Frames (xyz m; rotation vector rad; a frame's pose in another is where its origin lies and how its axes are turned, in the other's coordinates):
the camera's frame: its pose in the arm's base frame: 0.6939 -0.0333 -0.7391 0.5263 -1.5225 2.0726
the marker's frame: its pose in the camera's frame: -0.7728 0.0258 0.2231 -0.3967 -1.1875 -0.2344
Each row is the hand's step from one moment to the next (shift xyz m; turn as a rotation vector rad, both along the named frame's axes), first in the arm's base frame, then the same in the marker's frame.
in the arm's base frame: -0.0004 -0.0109 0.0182 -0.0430 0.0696 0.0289
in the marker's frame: 0.0177 -0.0092 -0.0073 -0.0320 0.0230 -0.0773
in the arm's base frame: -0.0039 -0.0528 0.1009 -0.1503 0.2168 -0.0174
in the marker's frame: 0.0921 -0.0497 -0.0452 -0.1446 0.1411 -0.1705
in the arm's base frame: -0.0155 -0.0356 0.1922 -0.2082 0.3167 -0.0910
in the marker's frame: 0.1235 -0.0867 -0.1252 -0.2450 0.2303 -0.1971
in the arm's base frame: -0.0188 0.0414 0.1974 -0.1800 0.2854 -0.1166
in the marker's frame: 0.0626 -0.0853 -0.1727 -0.2391 0.2189 -0.1495
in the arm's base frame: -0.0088 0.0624 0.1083 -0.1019 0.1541 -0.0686
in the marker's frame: 0.0008 -0.0475 -0.1160 -0.1303 0.1251 -0.0787
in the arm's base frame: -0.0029 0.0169 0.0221 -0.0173 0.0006 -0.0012
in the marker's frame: -0.0030 -0.0087 -0.0264 0.0041 0.0154 -0.0068
